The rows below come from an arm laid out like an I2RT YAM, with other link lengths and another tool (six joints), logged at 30 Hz.
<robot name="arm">
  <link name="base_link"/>
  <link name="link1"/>
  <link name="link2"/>
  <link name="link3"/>
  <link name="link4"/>
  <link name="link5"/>
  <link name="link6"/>
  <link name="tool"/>
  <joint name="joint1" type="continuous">
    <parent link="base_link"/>
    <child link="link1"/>
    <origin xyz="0 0 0.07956"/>
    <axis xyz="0 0 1"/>
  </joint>
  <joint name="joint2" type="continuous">
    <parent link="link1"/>
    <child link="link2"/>
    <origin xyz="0.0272 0.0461 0.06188" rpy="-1.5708 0 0"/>
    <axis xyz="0 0 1"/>
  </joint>
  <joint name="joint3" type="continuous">
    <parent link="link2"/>
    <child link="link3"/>
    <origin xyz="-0.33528 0 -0.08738" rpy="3.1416 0 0"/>
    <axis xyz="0 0 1"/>
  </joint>
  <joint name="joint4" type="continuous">
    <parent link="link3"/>
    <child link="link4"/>
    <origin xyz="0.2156 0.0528 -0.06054"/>
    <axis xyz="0 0 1"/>
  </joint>
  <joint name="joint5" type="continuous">
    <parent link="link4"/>
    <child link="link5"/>
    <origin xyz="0.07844 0.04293 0.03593" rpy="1.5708 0 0"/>
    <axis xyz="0 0 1"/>
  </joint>
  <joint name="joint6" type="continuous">
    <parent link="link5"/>
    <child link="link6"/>
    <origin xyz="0.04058 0 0.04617" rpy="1.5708 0 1.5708"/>
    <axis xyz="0 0 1"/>
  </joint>
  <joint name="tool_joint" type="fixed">
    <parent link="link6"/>
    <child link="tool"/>
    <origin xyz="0.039 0.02 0.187" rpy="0 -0.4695 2.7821"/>
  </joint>
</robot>
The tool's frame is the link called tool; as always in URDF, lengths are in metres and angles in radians. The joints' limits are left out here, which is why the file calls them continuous.
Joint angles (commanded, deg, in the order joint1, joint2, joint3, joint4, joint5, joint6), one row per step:
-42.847, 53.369, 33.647, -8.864, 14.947, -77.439
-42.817, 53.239, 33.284, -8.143, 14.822, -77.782
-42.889, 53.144, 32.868, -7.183, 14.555, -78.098
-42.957, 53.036, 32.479, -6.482, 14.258, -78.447
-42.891, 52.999, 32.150, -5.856, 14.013, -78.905
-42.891, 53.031, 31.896, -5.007, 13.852, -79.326
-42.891, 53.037, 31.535, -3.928, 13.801, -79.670
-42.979, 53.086, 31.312, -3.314, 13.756, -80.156
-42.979, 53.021, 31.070, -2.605, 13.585, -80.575
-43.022, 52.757, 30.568, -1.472, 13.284, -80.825
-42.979, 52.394, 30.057, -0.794, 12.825, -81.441
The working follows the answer.
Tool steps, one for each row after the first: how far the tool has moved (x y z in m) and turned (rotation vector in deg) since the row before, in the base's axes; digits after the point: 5 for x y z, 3 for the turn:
0.00099, 0.00021, 0.00099, -0.442, -0.135, 0.297
0.00123, -0.00009, 0.00140, -0.487, -0.310, 0.307
0.00102, 0.00032, 0.00047, -0.347, -0.132, 0.351
0.00170, 0.00053, 0.00036, -0.360, 0.032, 0.485
0.00158, -0.00031, 0.00178, -0.530, -0.138, 0.326
0.00119, -0.00056, 0.00215, -0.633, -0.272, 0.191
0.00050, -0.00053, 0.00094, -0.453, 0.112, 0.154
0.00121, 0.00009, 0.00174, -0.513, -0.114, 0.326
0.00103, 0.00046, 0.00247, -0.643, -0.545, 0.331
0.00150, 0.00181, 0.00074, -0.536, -0.035, 0.703

Tool pose at each row, in the base's axes (x y z in m, rotation vector in deg; rounded; the steps above come from the unrounded poses):
0.16358, -0.29143, 0.27493, 31.516, 90.526, -51.349
0.16457, -0.29122, 0.27592, 31.006, 90.215, -51.401
0.16580, -0.29131, 0.27731, 30.522, 89.724, -51.409
0.16683, -0.29100, 0.27779, 30.035, 89.473, -51.349
0.16853, -0.29046, 0.27814, 29.368, 89.380, -51.258
0.17011, -0.29077, 0.27992, 28.775, 89.023, -51.349
0.17129, -0.29133, 0.28207, 28.270, 88.473, -51.566
0.17180, -0.29186, 0.28301, 27.777, 88.359, -51.820
0.17301, -0.29177, 0.28475, 27.189, 88.028, -51.903
0.17403, -0.29131, 0.28722, 26.672, 87.239, -51.920
0.17553, -0.28950, 0.28795, 25.738, 87.007, -51.750

